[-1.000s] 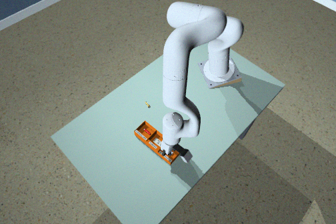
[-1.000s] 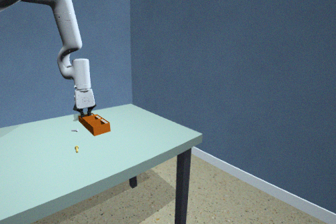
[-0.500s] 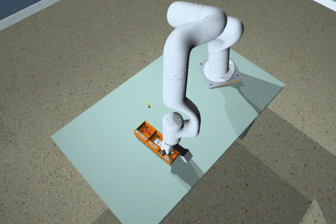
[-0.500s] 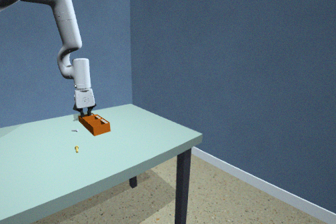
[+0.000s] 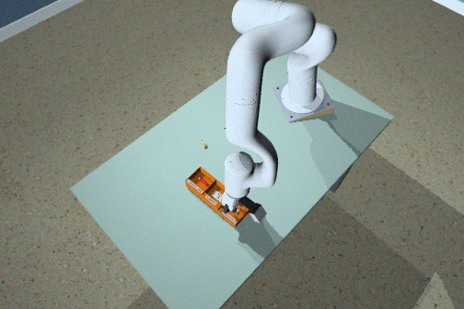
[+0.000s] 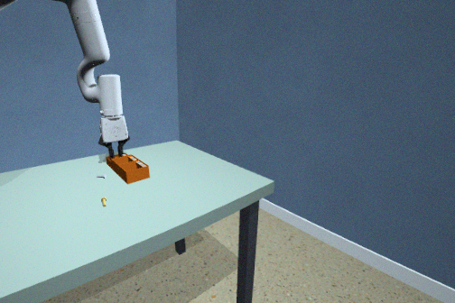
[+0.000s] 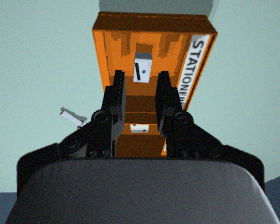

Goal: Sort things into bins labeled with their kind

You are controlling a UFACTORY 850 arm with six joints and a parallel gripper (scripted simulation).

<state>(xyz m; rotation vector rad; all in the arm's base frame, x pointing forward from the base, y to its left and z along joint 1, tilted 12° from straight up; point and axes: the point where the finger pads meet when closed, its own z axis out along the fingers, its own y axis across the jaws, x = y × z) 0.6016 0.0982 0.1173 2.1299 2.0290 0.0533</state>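
Now: the grey piece 4 cm below my hand. Also, from my hand: grey bolt: 9 cm behind, 9 cm to the right, 5 cm below; then orange bin row: 8 cm to the right, 3 cm below; then white domino: 8 cm to the right, 4 cm below.
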